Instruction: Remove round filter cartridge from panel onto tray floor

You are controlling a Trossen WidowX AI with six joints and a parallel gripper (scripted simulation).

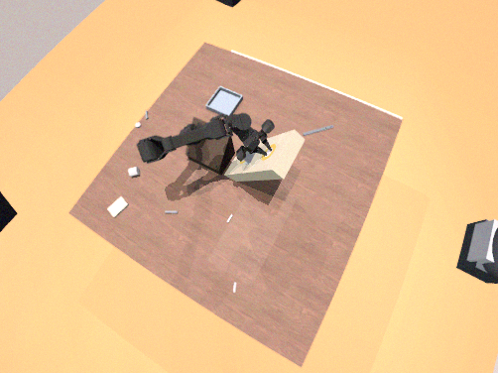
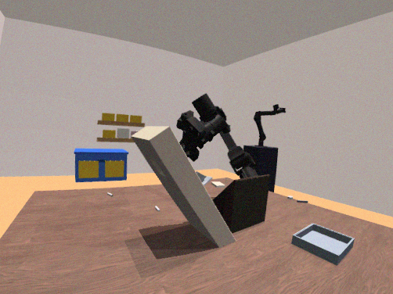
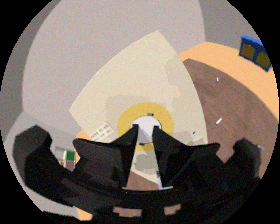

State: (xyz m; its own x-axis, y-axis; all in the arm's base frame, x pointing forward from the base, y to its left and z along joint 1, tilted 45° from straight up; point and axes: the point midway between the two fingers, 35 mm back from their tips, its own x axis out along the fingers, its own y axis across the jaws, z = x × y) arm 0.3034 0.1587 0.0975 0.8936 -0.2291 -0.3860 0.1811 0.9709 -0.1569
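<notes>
My gripper tip is 1 cm short of the round filter cartridge and 1 cm above it. Also, from my gripper tip: cream block 51 cm behind, 56 cm to the right, 27 cm below; then grey tray 46 cm behind, 22 cm to the left, 27 cm below.
</notes>
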